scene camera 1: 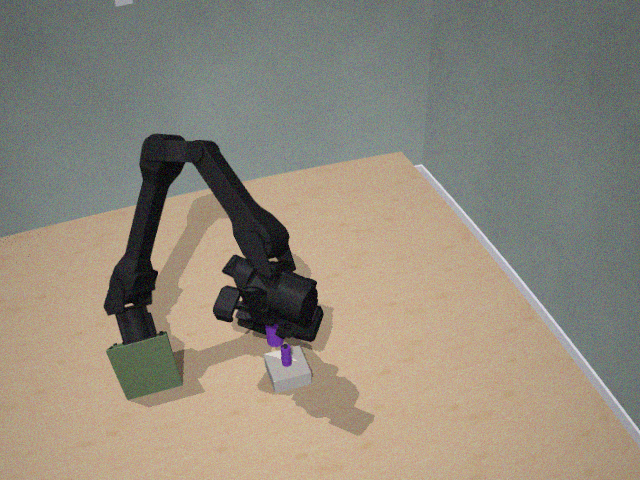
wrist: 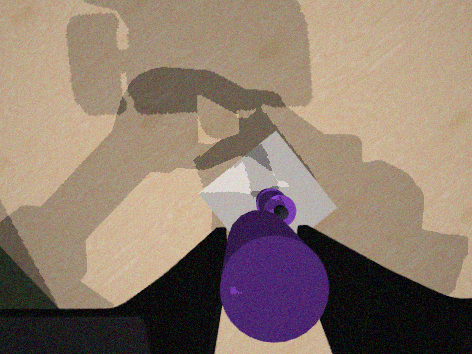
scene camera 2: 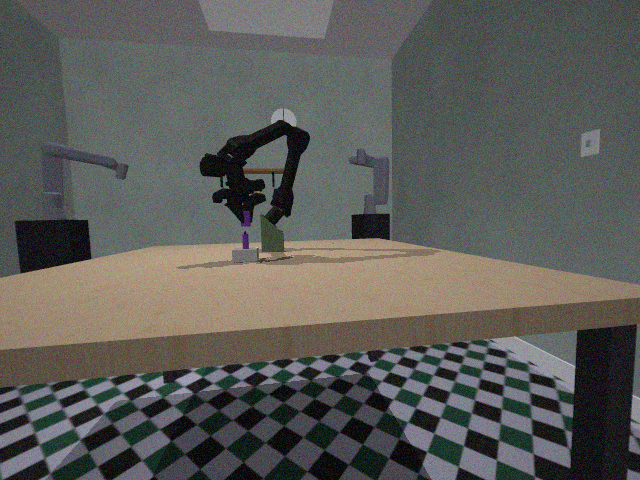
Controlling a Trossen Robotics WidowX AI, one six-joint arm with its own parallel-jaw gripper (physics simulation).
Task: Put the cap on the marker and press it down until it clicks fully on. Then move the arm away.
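Places are measured from the arm's base along level axes (x back, y down, z right), in metres.
Pixels of known places: gripper, fingertip midpoint: (scene camera 1: 276,334) (wrist: 261,235) (scene camera 2: 246,222); arm's base at its link origin: (scene camera 1: 139,340) (scene camera 2: 269,221).
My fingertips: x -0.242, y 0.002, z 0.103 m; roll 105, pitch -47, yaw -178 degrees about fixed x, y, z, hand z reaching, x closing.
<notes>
For each thing: its middle in the pictures, then the offset to it from my fingertips. Level surfaces: height alone.
- purple marker at the middle of its body: (wrist: 274,206) (scene camera 1: 286,353) (scene camera 2: 245,239) dx -0.013, dy +0.055, dz +0.008 m
- pale grey block at the middle of its body: (wrist: 265,197) (scene camera 1: 287,369) (scene camera 2: 246,254) dx -0.013, dy +0.102, dz +0.008 m
- purple cap at the middle of its body: (wrist: 265,259) (scene camera 1: 274,332) (scene camera 2: 245,218) dx +0.004, dy -0.013, dz +0.003 m
- wooden table at its surface level: dy +0.120 m
The purple marker (scene camera 1: 286,355) (scene camera 2: 245,241) (wrist: 289,204) stands upright in a pale grey block (scene camera 1: 292,381) (scene camera 2: 245,255) (wrist: 314,200), its dark tip facing up. My gripper (scene camera 1: 274,330) (scene camera 2: 246,217) (wrist: 261,235) is shut on the purple cap (scene camera 1: 274,338) (scene camera 2: 246,219) (wrist: 275,290). In scene camera 2 the cap is above the marker, with a small gap between them. In the wrist view the marker's tip shows just beyond the cap's far end, so the two are apart. The fingers are mostly hidden behind the arm in scene camera 1.
The arm's base is mounted at a green wedge-shaped block (scene camera 1: 146,367) (scene camera 2: 271,237), left of the grey block in scene camera 1. All stand on the wooden table (scene camera 1: 439,403) (scene camera 2: 361,289). Two grey arms (scene camera 2: 82,155) (scene camera 2: 381,178) stand on dark pedestals beyond the table.
</notes>
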